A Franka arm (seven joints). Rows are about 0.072 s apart.
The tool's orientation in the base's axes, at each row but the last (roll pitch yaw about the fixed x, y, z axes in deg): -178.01, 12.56, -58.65; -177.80, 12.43, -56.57; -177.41, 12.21, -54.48; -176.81, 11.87, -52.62; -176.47, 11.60, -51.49
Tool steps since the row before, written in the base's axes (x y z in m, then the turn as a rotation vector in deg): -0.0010, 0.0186, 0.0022, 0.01, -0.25, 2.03; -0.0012, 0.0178, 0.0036, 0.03, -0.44, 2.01; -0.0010, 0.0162, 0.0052, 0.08, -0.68, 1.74; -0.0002, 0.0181, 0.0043, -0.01, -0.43, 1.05; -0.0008, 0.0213, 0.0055, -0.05, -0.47, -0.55
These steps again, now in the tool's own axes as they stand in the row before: -0.0165, -0.0088, 0.0017, -0.23, 0.05, -2.03; -0.0159, -0.0088, 0.0002, -0.06, 0.14, -2.05; -0.0146, -0.0087, -0.0018, 0.22, 0.25, -1.84; -0.0151, -0.0109, -0.0006, 0.11, 0.21, -1.11; -0.0179, -0.0127, -0.0012, 0.44, 0.36, 0.45
